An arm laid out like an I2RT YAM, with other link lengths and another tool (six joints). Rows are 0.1 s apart.
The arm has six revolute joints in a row. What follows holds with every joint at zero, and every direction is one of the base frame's. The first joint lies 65.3 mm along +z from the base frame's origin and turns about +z. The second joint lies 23.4 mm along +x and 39.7 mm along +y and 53.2 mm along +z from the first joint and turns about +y. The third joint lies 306.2 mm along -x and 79.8 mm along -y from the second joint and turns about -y. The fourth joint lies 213.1 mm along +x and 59.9 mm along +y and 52.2 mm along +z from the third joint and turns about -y. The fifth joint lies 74.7 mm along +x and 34.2 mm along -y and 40.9 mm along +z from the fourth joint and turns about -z. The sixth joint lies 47 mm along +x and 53.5 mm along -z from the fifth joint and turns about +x. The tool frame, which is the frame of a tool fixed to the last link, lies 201 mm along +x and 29 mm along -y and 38 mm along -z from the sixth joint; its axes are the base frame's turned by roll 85.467, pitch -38.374 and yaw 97.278 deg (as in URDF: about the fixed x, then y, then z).
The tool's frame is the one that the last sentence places.
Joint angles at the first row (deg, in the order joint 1, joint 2, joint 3, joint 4, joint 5, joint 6):
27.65 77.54 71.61 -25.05 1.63 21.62
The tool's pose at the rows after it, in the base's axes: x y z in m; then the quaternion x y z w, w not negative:
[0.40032 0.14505 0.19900 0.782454 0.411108 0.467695 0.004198]
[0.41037 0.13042 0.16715 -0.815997 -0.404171 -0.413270 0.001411]
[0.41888 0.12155 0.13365 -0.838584 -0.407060 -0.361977 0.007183]
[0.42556 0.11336 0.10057 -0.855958 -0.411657 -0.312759 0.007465]
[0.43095 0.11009 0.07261 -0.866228 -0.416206 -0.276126 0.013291]
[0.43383 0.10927 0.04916 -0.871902 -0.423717 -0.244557 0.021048]
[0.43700 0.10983 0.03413 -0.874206 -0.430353 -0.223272 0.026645]
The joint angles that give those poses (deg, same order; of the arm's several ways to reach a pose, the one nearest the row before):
23.62 84.45 77.24 -31.99 -0.09 21.02
20.32 91.29 81.79 -36.77 -1.80 20.86
18.32 98.24 85.66 -40.18 -2.90 19.82
17.21 105.02 89.33 -43.09 -2.77 18.78
16.45 110.74 92.35 -44.86 -3.20 17.91
16.03 115.73 95.40 -46.79 -3.77 16.87
15.87 119.50 98.46 -48.66 -4.14 16.02

